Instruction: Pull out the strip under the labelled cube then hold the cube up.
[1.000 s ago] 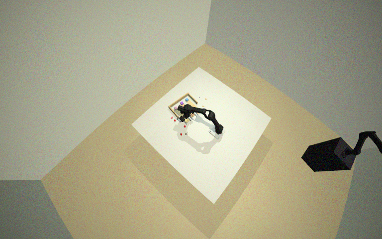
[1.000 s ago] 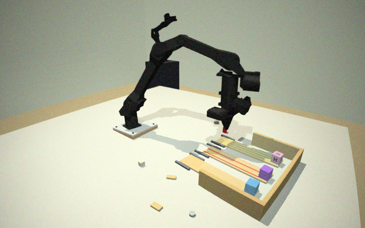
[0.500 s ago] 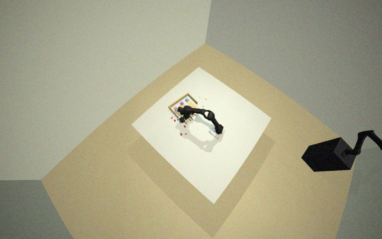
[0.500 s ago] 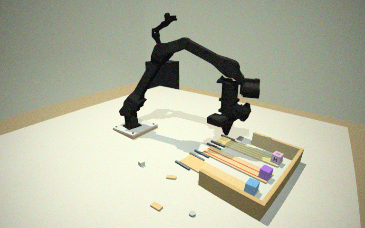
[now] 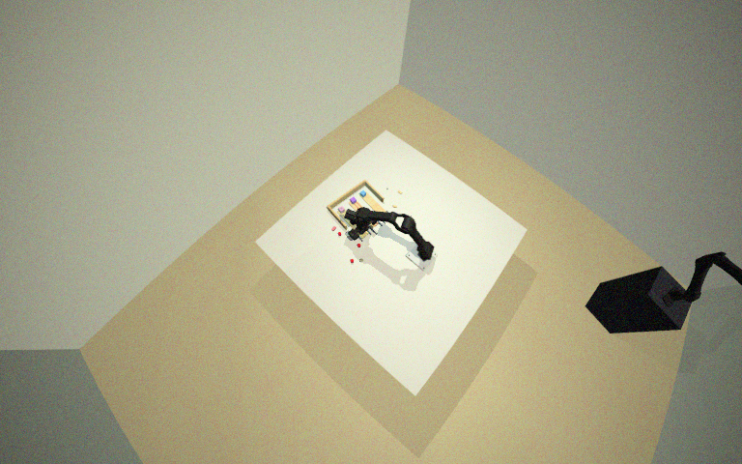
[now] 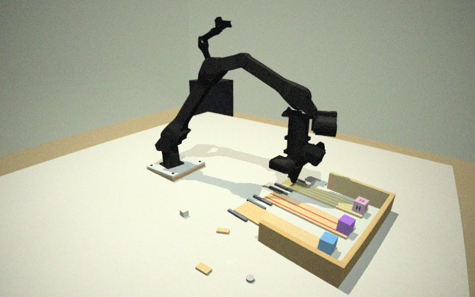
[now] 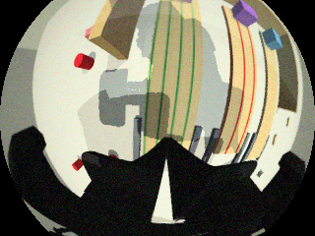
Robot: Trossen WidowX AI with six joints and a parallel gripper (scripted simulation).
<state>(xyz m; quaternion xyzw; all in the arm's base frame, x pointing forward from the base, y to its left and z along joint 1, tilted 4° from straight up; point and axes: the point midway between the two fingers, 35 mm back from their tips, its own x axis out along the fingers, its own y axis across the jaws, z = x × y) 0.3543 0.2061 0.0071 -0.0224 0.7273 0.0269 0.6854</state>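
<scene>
Now: gripper tip 10 cm short of the strip, 1 cm to the right of it and 1 cm above it. Round my gripper tip: grey cube: 9 cm behind, 32 cm to the right; then labelled cube: 21 cm ahead, 1 cm to the left, 1 cm above; then grey disc: 16 cm ahead, 34 cm to the right, 1 cm below.
</scene>
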